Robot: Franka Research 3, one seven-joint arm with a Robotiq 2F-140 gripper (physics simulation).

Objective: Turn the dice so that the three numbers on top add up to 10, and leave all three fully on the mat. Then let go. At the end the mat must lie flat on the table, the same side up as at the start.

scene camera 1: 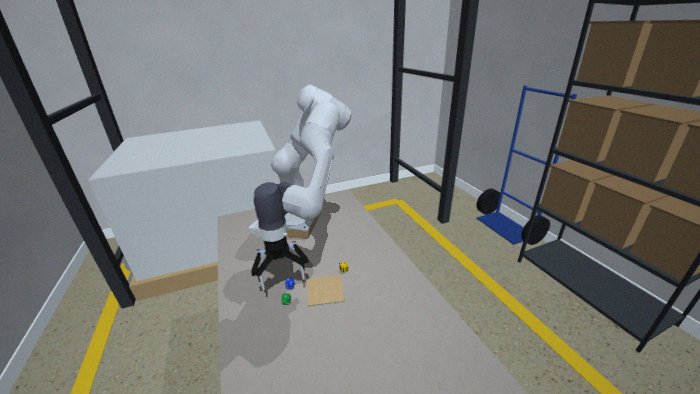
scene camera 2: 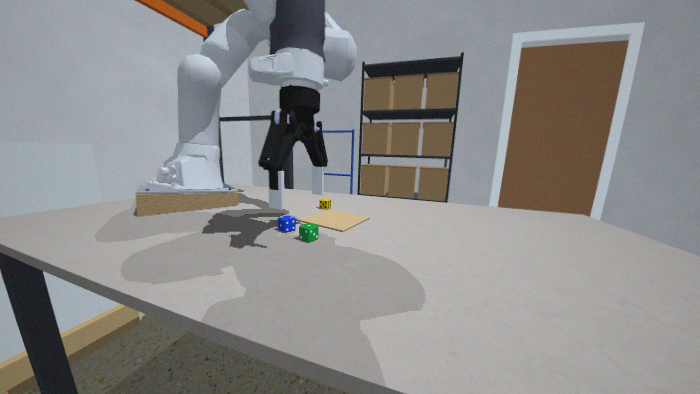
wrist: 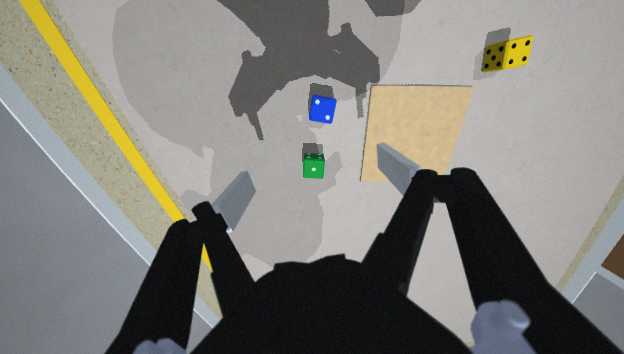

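Observation:
A blue die (scene camera 1: 290, 283) (scene camera 2: 286, 224) (wrist: 322, 109) shows two pips on top. A green die (scene camera 1: 286, 299) (scene camera 2: 309, 232) (wrist: 314, 166), nearer scene camera 2, shows one pip on top. Both sit on the table left of the tan mat (scene camera 1: 326, 290) (scene camera 2: 335, 220) (wrist: 422, 115) in the wrist view. A yellow die (scene camera 1: 343, 267) (scene camera 2: 325, 203) (wrist: 507, 53) sits off the mat, beyond its far right corner there, with four on top. The mat lies flat. My gripper (scene camera 1: 285, 290) (scene camera 2: 298, 201) (wrist: 312, 168) is wide open and empty, above the table near the blue and green dice.
The table (scene camera 1: 370, 345) (scene camera 2: 475, 280) carries the arm's base on a wooden block (scene camera 2: 187, 204) behind the gripper. A large pale box (scene camera 1: 175, 215) stands beside the table. A shelf rack (scene camera 1: 564, 117) and a blue hand truck (scene camera 1: 505, 175) stand farther off.

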